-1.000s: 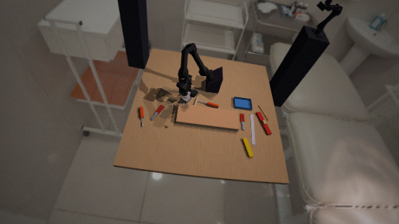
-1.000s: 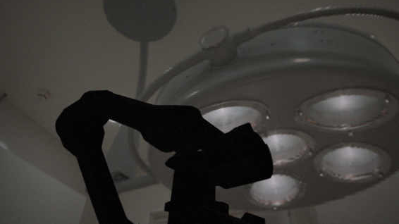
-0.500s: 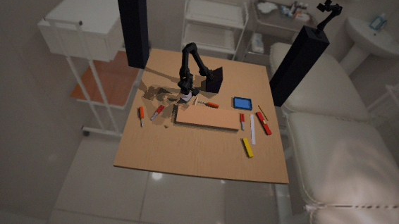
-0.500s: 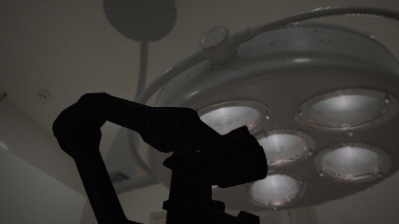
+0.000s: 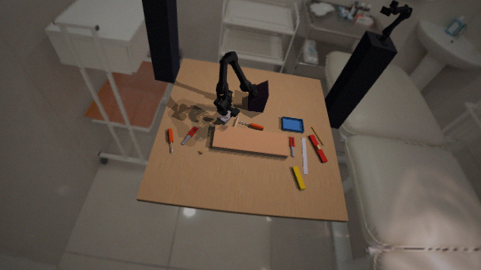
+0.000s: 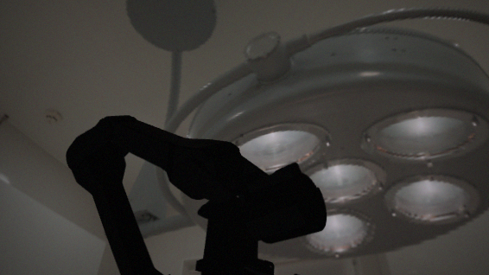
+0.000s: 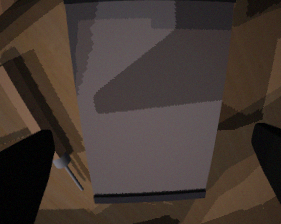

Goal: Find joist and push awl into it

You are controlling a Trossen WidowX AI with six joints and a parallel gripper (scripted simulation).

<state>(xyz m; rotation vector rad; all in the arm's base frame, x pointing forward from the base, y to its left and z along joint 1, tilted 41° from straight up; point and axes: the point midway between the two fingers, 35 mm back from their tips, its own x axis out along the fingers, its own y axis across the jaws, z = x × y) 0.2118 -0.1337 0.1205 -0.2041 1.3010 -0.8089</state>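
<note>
Now: the stud finder 60 mm below my gripper tip, 10 mm to the left of it and 10 mm behind it. Also, from my gripper tip: brown-handled awl: 90 mm to the left, 70 mm below, 20 mm behind; green light: 70 mm below, 30 mm behind, 10 mm to the left; blue tray: 520 mm to the left, 90 mm behind, 60 mm below.
</note>
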